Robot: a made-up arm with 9 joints. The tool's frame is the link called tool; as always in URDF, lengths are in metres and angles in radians. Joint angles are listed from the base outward.
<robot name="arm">
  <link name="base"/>
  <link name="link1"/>
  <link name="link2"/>
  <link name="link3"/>
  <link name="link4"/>
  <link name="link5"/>
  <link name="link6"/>
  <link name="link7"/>
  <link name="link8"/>
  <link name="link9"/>
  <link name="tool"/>
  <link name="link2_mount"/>
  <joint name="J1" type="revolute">
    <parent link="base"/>
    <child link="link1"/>
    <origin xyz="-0.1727 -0.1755 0.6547" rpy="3.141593 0 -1.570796"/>
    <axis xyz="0 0 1"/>
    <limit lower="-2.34" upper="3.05"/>
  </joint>
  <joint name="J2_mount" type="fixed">
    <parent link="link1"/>
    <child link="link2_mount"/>
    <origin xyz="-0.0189 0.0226 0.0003"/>
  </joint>
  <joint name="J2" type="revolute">
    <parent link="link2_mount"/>
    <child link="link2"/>
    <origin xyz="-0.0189 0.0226 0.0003" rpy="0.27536 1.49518 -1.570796"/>
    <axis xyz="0 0 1"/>
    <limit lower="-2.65" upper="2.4"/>
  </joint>
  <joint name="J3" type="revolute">
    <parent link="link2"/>
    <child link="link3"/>
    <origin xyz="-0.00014 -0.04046 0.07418" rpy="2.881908 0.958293 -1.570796"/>
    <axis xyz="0 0 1"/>
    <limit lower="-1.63" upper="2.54"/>
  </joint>
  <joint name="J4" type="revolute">
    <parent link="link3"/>
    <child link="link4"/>
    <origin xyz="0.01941 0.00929 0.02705" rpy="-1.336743 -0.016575 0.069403"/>
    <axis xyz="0 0 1"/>
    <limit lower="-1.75" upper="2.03"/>
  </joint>
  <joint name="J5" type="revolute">
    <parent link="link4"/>
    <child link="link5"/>
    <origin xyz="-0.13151 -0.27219 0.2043" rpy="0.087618 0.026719 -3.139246"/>
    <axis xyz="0 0 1"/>
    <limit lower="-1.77" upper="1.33"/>
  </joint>
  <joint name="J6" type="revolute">
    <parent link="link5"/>
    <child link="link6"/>
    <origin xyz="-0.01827 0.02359 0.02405" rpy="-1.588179 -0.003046 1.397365"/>
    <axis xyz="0 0 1"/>
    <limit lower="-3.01" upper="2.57"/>
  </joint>
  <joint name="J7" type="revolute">
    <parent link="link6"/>
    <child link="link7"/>
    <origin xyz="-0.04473 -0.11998 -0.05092" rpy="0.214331 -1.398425 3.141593"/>
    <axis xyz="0 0 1"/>
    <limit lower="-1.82" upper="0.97"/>
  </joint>
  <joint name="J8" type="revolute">
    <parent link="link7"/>
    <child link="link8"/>
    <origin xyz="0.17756 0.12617 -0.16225" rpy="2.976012 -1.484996 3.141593"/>
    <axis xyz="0 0 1"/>
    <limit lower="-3" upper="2.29"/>
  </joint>
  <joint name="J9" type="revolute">
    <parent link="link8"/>
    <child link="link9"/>
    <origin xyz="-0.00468 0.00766 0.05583" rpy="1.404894 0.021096 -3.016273"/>
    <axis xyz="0 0 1"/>
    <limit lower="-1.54" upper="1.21"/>
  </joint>
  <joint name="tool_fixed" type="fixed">
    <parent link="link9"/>
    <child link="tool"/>
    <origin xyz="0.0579 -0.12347 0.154" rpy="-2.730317 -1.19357 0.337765"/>
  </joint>
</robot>
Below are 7 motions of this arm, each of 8 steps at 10 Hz.
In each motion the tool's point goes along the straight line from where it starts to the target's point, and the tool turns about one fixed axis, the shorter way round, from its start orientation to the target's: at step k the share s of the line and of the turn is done. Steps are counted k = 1, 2, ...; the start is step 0. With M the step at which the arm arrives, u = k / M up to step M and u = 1 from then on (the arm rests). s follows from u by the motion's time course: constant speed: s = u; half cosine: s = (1 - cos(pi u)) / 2; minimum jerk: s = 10 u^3 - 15 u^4 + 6 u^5.
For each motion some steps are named. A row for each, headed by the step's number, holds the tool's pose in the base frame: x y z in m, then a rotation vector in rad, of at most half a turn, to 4 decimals.
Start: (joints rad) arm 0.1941 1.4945 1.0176 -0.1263 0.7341 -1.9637 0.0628 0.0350 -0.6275
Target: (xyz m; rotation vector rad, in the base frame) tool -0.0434 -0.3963 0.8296 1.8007 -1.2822 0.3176
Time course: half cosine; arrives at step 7
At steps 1, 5, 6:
1: -0.1095 -0.2945 0.7804 0.7825 -1.3816 -0.3298
5: -0.0565 -0.3761 0.8199 1.6055 -1.3283 0.1781
6: -0.0468 -0.3910 0.8270 1.7498 -1.2957 0.2804

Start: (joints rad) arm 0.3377 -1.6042 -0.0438 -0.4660 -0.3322 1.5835 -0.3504 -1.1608 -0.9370
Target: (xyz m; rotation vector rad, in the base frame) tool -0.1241 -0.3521 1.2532 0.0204 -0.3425 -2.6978
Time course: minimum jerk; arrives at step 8
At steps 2, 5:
2: -0.1573 -0.4258 1.1862 0.4128 -0.7857 1.8440
5: -0.1343 -0.3747 1.2326 0.1702 -0.0708 3.0841

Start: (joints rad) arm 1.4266 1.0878 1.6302 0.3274 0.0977 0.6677 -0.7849 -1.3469 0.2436
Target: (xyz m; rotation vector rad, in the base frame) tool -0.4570 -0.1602 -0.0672 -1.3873 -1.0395 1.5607
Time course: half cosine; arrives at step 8
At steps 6, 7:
6: -0.3884 -0.1772 -0.0400 -1.5818 -1.1516 1.5583
7: -0.4392 -0.1646 -0.0601 -1.4376 -1.0687 1.5613

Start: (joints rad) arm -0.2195 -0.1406 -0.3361 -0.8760 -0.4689 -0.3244 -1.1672 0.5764 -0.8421
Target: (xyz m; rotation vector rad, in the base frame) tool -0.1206 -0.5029 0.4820 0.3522 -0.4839 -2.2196
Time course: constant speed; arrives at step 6
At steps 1, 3, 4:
1: -0.2780 -0.4635 0.5223 -0.1334 -1.3133 -2.2504
3: -0.2150 -0.4793 0.5062 0.0708 -0.9806 -2.2706
4: -0.1836 -0.4871 0.4981 0.1680 -0.8143 -2.2641

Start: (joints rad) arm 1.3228 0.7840 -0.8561 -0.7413 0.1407 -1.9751 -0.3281 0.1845 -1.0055
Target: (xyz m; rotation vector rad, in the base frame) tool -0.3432 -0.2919 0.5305 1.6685 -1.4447 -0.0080
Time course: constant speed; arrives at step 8
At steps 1, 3, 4, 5, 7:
1: -0.3051 -0.2135 0.6198 1.0789 -2.2535 0.7279
3: -0.3160 -0.2359 0.5943 1.2878 -2.0482 0.5122
4: -0.3214 -0.2471 0.5815 1.3800 -1.9369 0.4056
5: -0.3269 -0.2583 0.5688 1.4641 -1.8205 0.3001
7: -0.3378 -0.2807 0.5433 1.6082 -1.5741 0.0932

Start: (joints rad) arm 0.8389 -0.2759 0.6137 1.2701 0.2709 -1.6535 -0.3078 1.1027 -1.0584
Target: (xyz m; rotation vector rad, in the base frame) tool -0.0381 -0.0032 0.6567 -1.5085 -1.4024 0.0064
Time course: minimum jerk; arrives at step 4
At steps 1, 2, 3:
1: -0.0664 0.0188 0.7170 -1.2973 -1.7292 -0.0827
2: -0.0539 0.0091 0.6903 -1.3955 -1.5873 -0.0430
3: -0.0414 -0.0007 0.6637 -1.4861 -1.4412 -0.0037

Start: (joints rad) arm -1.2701 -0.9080 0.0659 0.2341 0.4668 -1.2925 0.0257 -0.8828 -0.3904
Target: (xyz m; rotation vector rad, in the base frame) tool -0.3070 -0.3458 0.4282 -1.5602 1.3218 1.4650
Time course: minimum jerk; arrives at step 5
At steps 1, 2, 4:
1: -0.0994 -0.0387 0.4298 -1.2960 0.1672 1.3856
2: -0.1566 -0.1233 0.4293 -1.3915 0.4715 1.4348
4: -0.2942 -0.3269 0.4283 -1.5511 1.2471 1.4686

